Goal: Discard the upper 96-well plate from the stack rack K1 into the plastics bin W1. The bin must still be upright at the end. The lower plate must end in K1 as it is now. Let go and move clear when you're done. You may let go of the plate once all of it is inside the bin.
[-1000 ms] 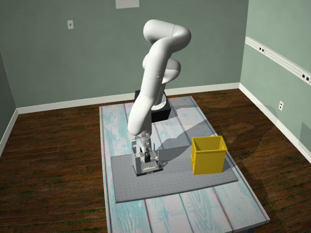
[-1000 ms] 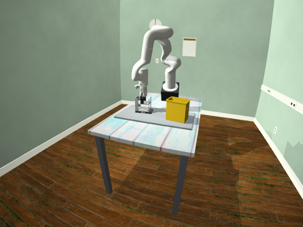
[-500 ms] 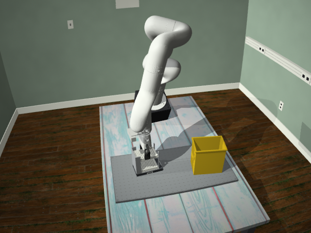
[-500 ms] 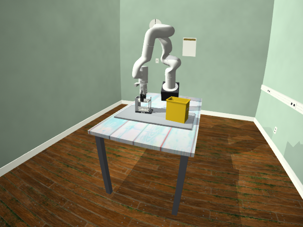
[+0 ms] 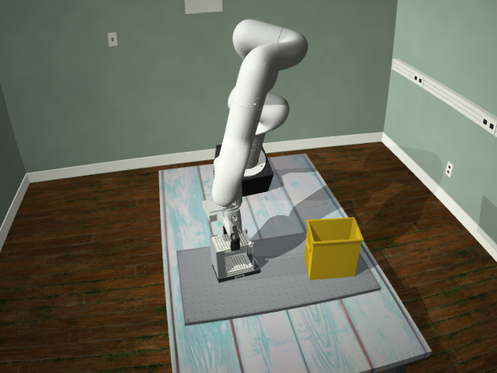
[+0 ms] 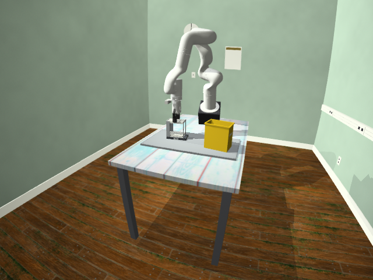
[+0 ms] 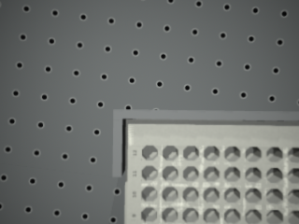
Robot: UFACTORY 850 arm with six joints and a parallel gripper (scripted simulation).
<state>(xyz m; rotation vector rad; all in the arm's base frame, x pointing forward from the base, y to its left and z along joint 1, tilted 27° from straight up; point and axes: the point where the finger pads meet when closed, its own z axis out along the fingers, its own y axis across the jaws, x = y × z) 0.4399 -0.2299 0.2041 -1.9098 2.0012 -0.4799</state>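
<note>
Right now my hand is 13 cm short of the yellow plastics bin, 33 cm to the right of it and 6 cm above it.
</note>
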